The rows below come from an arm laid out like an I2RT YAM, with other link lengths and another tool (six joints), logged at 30 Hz.
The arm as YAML. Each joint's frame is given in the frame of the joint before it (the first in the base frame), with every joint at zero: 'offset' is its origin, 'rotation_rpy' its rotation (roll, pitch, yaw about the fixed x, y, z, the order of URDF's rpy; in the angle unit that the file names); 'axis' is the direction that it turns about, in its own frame. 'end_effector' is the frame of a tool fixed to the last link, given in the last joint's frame.
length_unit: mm
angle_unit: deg
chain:
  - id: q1
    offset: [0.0, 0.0, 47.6]
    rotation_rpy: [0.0, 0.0, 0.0]
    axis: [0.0, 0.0, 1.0]
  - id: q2
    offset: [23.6, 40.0, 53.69]
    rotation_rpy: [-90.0, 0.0, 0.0]
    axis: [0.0, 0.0, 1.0]
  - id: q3
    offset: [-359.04, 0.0, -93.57]
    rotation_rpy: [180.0, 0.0, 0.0]
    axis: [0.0, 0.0, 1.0]
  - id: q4
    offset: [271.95, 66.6, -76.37]
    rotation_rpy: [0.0, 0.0, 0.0]
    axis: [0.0, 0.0, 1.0]
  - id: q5
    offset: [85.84, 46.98, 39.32]
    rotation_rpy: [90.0, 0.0, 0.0]
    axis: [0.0, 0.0, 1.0]
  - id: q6
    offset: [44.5, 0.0, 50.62]
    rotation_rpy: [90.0, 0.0, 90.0]
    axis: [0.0, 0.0, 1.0]
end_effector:
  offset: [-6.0, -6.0, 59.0]
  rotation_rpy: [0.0, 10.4, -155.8]
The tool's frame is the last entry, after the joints.
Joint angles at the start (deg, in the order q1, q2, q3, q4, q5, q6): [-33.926 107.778 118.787 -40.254 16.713 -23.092]
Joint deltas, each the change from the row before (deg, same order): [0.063 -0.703 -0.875 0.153 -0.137 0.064]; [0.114 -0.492 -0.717 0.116 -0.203 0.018]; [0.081 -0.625 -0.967 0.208 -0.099 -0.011]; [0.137 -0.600 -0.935 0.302 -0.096 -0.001]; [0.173 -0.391 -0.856 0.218 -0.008 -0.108]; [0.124 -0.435 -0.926 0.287 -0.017 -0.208]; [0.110 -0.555 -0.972 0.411 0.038 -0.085]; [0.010 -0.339 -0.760 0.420 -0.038 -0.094]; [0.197 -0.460 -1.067 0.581 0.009 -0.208]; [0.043 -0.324 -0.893 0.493 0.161 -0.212]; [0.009 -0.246 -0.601 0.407 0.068 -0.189]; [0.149 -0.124 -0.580 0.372 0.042 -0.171]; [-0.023 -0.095 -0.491 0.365 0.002 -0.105]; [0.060 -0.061 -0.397 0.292 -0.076 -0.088]
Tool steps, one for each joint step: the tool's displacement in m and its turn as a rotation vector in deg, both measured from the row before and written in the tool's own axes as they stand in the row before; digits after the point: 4 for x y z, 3 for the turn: [0.0004 -0.0014 -0.0036 0.008 0.192 0.031]; [0.0012 -0.0016 -0.0021 0.105 0.301 -0.048]; [0.0006 -0.0023 -0.0025 0.135 0.167 -0.064]; [0.0012 -0.0020 -0.0024 0.031 0.215 -0.071]; [0.0015 -0.0028 -0.0006 0.260 0.154 -0.216]; [0.0011 -0.0028 -0.0008 0.236 0.121 -0.286]; [0.0008 -0.0022 -0.0018 0.017 0.057 -0.139]; [0.0001 -0.0019 -0.0004 0.018 0.047 -0.097]; [0.0017 -0.0027 -0.0005 0.055 0.162 -0.305]; [0.0001 -0.0026 0.0002 0.111 -0.124 -0.238]; [0.0000 -0.0014 -0.0001 -0.018 -0.060 -0.185]; [0.0014 -0.0019 0.0009 0.107 0.087 -0.251]; [-0.0001 -0.0016 0.0009 0.051 -0.022 -0.095]; [0.0008 -0.0013 0.0009 0.056 0.128 -0.121]
